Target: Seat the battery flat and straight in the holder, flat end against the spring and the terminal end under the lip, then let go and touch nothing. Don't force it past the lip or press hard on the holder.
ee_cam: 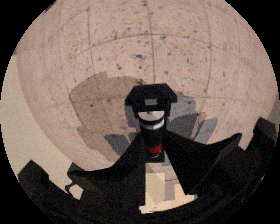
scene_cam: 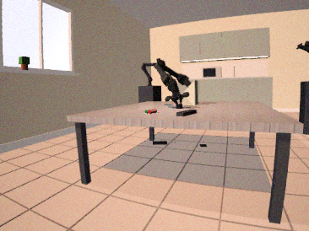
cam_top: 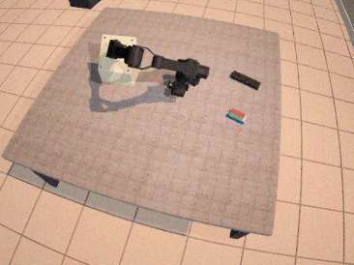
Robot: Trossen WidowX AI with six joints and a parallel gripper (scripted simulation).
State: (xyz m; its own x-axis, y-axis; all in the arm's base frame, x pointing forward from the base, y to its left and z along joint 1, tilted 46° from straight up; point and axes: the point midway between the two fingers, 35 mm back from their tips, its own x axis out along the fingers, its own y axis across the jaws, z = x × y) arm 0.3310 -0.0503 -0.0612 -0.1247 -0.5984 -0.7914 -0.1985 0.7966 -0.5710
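Now: the battery 10 mm above my gripper tip.
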